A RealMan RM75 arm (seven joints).
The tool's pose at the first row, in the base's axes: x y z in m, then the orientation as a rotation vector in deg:
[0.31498, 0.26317, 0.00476, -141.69, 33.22, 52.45]
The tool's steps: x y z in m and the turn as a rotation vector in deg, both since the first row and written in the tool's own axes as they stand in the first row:
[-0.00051, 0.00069, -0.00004, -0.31, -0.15, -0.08]
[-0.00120, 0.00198, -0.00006, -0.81, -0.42, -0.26]
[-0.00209, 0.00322, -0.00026, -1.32, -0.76, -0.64]
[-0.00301, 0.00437, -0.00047, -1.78, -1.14, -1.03]
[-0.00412, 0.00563, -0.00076, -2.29, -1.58, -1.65]
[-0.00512, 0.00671, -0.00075, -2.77, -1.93, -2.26]
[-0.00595, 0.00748, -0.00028, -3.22, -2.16, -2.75]
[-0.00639, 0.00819, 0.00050, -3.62, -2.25, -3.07]
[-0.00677, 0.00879, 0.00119, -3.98, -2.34, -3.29]
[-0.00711, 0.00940, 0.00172, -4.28, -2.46, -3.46]
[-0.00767, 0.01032, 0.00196, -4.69, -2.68, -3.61]
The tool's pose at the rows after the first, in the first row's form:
[0.31429, 0.26270, 0.00496, -141.88, 32.97, 52.75]
[0.31315, 0.26180, 0.00512, -142.18, 32.48, 53.26]
[0.31199, 0.26088, 0.00555, -142.45, 31.71, 53.77]
[0.31086, 0.26004, 0.00603, -142.65, 30.92, 54.31]
[0.30958, 0.25912, 0.00667, -142.86, 29.80, 54.85]
[0.30832, 0.25847, 0.00707, -143.10, 28.73, 55.26]
[0.30711, 0.25828, 0.00712, -143.37, 27.86, 55.57]
[0.30605, 0.25822, 0.00671, -143.68, 27.28, 55.75]
[0.30513, 0.25818, 0.00635, -143.94, 26.83, 55.95]
[0.30431, 0.25804, 0.00606, -144.13, 26.46, 56.18]
[0.30332, 0.25755, 0.00605, -144.36, 26.05, 56.59]

